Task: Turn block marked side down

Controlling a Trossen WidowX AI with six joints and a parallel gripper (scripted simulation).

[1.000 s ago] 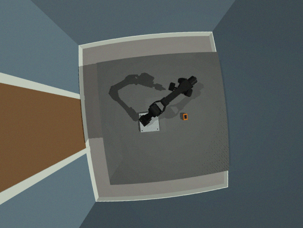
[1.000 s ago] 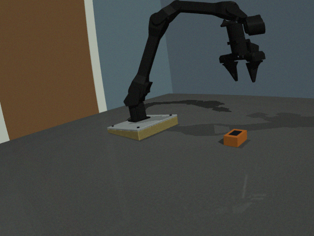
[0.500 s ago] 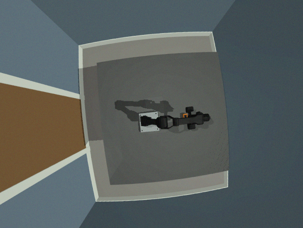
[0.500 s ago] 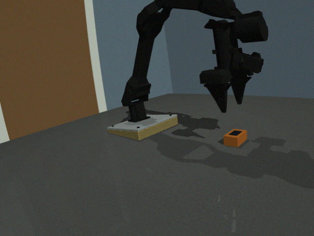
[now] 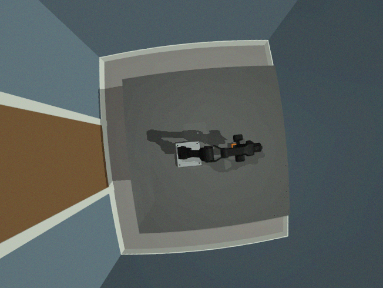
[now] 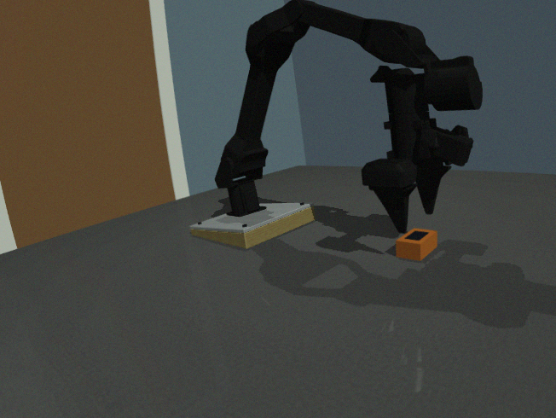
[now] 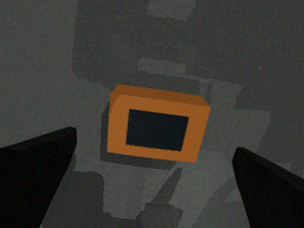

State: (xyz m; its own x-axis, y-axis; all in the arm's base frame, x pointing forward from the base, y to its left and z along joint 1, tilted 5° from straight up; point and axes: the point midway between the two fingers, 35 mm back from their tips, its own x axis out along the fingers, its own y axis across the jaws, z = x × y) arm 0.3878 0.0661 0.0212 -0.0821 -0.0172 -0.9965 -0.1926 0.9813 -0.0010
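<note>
The orange block lies 30 mm below my gripper tip.
</note>
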